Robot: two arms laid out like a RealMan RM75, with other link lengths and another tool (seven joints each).
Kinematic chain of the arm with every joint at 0, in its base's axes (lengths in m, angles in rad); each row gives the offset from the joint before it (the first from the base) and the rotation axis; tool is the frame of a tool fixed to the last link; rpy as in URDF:
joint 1: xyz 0 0 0.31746 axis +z
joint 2: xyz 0 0 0 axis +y
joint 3: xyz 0 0 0.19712 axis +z
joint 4: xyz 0 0 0 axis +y
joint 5: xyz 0 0 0.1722 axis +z
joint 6: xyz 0 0 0 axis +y
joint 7: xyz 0 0 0.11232 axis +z
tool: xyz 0.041 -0.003 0.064 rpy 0 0.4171 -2.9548
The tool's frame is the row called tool.
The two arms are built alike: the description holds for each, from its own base.
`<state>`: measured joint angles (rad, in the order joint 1, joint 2, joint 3, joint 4, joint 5, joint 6, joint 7); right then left.
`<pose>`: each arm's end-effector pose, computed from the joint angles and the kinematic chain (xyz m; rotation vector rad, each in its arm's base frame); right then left.
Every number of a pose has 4 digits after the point. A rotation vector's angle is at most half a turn.
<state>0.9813 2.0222 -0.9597 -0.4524 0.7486 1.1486 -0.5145 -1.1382 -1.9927 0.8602 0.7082 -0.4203 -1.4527 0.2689</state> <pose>0.1763 0.3162 0.0265 -1.7244 -2.0564 -0.7498 -0.1048 0.4114 0.0920 1.3683 -2.2124 -0.1969</pose>
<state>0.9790 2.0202 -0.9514 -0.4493 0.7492 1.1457 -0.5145 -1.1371 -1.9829 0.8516 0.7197 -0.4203 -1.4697 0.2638</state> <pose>0.1771 0.3168 0.0270 -1.7302 -2.0425 -0.7530 -0.1048 0.4123 0.0976 1.3805 -2.2111 -0.1993</pose>
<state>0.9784 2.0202 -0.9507 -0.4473 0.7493 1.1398 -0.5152 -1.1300 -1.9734 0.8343 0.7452 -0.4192 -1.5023 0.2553</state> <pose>0.1777 0.3174 0.0269 -1.7290 -2.0388 -0.7583 -0.1056 0.4120 0.1053 1.4038 -2.2085 -0.1945</pose>
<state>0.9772 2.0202 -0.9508 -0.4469 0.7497 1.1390 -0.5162 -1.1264 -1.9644 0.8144 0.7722 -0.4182 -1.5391 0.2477</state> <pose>0.1781 0.3173 0.0269 -1.7293 -2.0382 -0.7589 -0.1048 0.4113 0.1130 1.4232 -2.2091 -0.1869</pose>
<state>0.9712 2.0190 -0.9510 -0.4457 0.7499 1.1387 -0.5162 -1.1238 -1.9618 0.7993 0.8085 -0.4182 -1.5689 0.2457</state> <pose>0.1803 0.3163 0.0271 -1.7369 -2.0335 -0.7621 -0.1012 0.4113 0.1198 1.4259 -2.2213 -0.1911</pose>
